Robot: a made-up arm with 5 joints.
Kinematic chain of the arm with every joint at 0, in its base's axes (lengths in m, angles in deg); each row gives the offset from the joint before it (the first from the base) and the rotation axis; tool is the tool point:
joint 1: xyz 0 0 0.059 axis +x
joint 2: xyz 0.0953 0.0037 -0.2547 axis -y
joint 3: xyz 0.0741 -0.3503 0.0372 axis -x
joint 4: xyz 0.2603 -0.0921 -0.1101 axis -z
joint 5: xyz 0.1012 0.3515 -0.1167 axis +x
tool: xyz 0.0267 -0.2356 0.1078
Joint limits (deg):
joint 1: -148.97..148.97
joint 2: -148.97..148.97
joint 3: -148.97..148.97
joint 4: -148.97..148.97
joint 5: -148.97..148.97
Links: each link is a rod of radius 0.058 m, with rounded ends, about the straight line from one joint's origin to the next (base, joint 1, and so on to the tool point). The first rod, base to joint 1, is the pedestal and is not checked.
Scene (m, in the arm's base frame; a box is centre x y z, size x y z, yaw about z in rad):
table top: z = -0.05
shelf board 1: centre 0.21 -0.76 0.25 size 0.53 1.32 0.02 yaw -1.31
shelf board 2: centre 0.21 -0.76 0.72 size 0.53 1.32 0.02 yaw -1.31
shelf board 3: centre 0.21 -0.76 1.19 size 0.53 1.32 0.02 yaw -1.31
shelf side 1: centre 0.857 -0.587 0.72 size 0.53 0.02 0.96 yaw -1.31
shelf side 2: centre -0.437 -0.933 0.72 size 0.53 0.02 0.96 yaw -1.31
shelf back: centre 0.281 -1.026 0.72 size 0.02 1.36 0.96 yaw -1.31
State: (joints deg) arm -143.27 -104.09 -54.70 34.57 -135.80
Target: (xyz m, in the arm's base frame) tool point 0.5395 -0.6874 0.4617
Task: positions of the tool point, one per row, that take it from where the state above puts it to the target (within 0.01 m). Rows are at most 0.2 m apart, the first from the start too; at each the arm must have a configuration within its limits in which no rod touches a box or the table.
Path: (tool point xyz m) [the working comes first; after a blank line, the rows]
Joints at the target: -122.29 -79.94 -58.20 14.72 -139.63
Straight joint move there: touches shelf board 2.

1: 0.1064 -0.5294 0.9418
2: 0.0860 -0.4518 0.9425
3: 0.0600 -0.3695 0.9375
4: 0.2095 -0.3628 0.8454
5: 0.3220 -0.3253 0.7254
6: 0.3879 -0.2617 0.5922
7: 0.4037 -0.1788 0.4617
8: 0.4471 -0.3074 0.4760
9: 0.4857 -0.4364 0.4821
10: 0.5174 -0.5637 0.4782
11: 0.5395 -0.6874 0.4617

